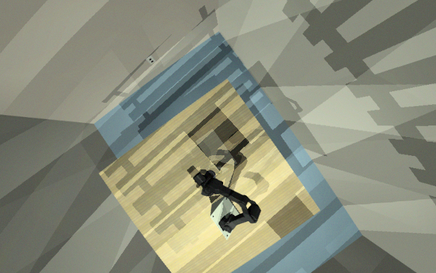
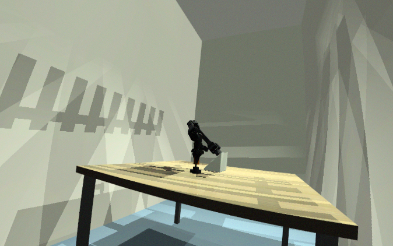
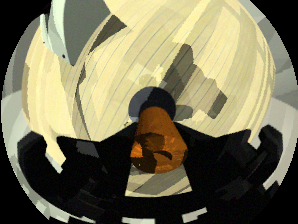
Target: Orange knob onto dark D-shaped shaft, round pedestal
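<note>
Now: the orange knob 2 cm above my gripper tip. The rest, counted from my gripper tip: dark round pedestal 4 cm below.
</note>
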